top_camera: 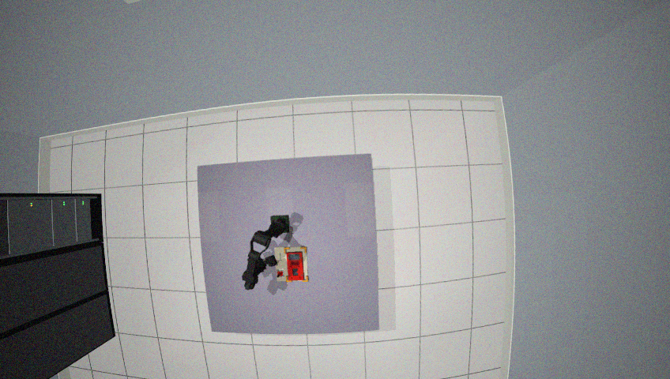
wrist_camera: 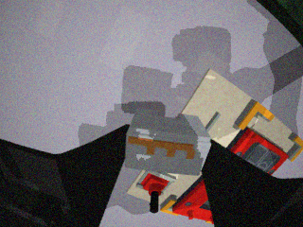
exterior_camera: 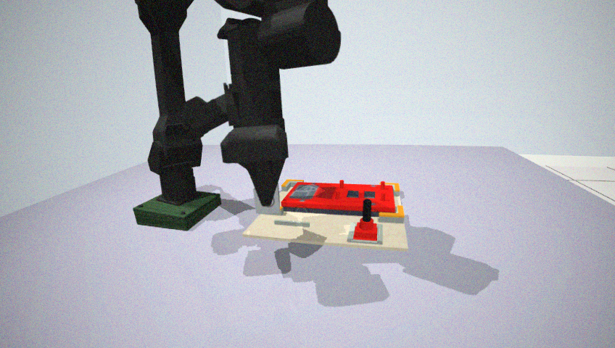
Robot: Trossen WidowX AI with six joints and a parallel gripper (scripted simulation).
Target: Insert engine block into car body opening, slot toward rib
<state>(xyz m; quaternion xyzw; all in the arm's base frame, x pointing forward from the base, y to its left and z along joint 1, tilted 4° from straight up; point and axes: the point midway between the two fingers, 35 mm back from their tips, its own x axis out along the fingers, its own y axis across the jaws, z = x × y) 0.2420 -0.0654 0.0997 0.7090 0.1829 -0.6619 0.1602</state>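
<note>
The black upright peg is 12 cm ahead of my gripper tip, 7 cm to the left of it and 5 cm below it. Round my gripper tip: engine block: right at my gripper tip.
</note>
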